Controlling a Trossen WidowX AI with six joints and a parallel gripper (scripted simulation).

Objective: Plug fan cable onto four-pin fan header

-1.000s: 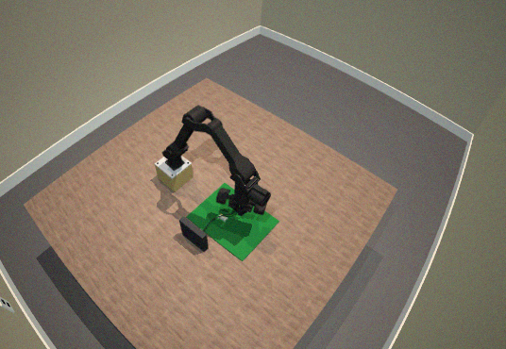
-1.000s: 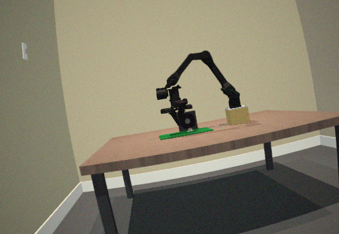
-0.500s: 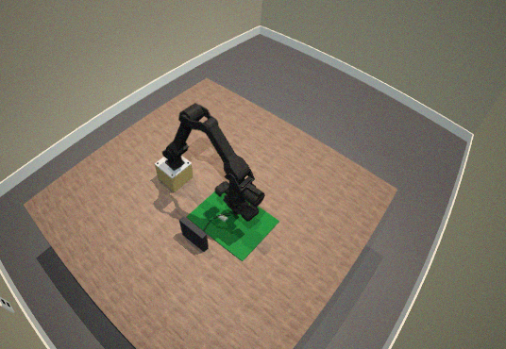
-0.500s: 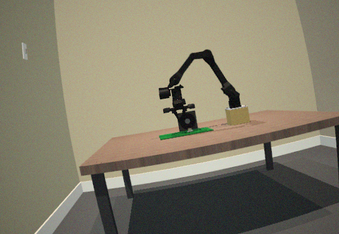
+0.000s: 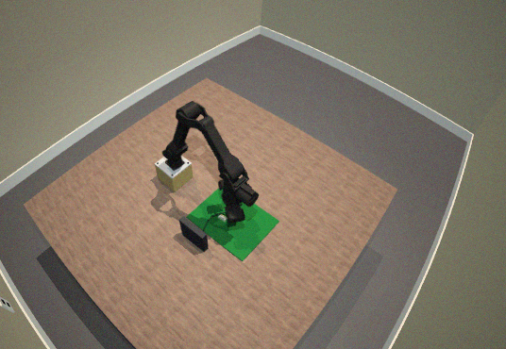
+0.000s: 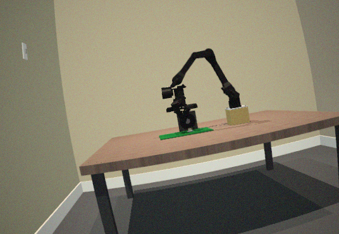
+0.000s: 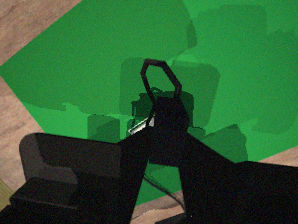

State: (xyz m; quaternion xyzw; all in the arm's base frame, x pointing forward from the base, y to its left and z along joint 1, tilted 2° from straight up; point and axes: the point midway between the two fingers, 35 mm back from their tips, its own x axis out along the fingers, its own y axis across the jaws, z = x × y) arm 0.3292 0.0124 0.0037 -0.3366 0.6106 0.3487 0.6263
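My gripper tip is 7 cm above the white four-pin header, 3 cm past it and 2 cm to the left of it. From my gripper tip the other things lie so: green board (8 cm below, 1 cm to the left); then dark plug (1 cm to the left, 1 cm above); then black fan (17 cm to the right, 3 cm behind, 1 cm below).
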